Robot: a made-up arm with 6 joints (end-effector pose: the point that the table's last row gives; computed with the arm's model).
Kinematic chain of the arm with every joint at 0, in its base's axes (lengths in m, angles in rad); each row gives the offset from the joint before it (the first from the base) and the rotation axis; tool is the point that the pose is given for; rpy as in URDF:
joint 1: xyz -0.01 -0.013 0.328 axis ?
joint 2: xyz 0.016 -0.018 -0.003 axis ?
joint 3: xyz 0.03 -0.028 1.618 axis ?
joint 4: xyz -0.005 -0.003 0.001 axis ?
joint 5: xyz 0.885 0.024 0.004 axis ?
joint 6: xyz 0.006 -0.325 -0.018 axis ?
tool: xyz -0.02 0.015 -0.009 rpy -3.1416 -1.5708 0
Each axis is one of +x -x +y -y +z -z.
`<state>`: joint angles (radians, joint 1 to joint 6).
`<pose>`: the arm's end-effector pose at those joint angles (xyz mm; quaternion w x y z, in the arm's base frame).
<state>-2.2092 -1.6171 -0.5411 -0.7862 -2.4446 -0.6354</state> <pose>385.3 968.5 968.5 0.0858 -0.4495 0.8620 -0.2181</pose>
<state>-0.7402 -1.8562 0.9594 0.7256 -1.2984 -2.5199</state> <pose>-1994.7 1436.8 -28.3 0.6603 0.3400 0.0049 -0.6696</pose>
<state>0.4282 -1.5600 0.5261 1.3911 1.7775 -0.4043</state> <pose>-2049.0 -1059.3 1020.5 0.3454 -0.7041 0.3697 0.4983</pose>
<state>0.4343 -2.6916 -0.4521 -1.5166 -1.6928 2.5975</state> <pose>-883.0 -513.1 -245.3 0.4358 -0.6156 0.3901 0.5282</pose>
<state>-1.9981 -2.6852 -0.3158 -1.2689 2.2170 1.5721</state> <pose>337.9 1120.9 -267.3 0.1452 -0.8672 -0.2074 0.4287</pose>
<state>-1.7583 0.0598 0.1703 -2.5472 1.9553 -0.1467</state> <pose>-24.6 -1092.0 1880.7 0.2952 -0.8134 -0.4906 0.1024</pose>
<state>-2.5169 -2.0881 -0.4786 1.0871 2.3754 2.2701</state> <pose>1282.0 1148.6 445.6 0.0587 -0.7352 0.5707 -0.3610</pose>
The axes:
joint 1: +z
joint 2: +y
joint 3: -y
joint 4: -x
joint 5: -y
joint 6: -x

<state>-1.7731 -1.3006 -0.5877 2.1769 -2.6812 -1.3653</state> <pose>318.7 953.0 1542.2 0.5128 -0.6996 -0.4558 -0.1996</pose>
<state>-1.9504 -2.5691 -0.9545 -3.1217 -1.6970 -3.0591</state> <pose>570.3 724.4 -144.5 0.5515 -0.4488 0.6190 0.3335</pose>
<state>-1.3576 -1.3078 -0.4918 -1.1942 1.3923 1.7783</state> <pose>-304.9 640.7 1233.4 0.7845 -0.1503 -0.5374 0.2704</pose>
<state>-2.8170 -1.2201 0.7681 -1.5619 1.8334 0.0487</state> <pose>1492.0 544.4 1857.0 0.2295 -0.5688 0.5449 0.5718</pose>
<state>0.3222 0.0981 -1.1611 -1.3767 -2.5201 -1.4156</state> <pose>227.3 -60.8 1000.4 0.1215 0.2458 -0.2643 -0.9246</pose>
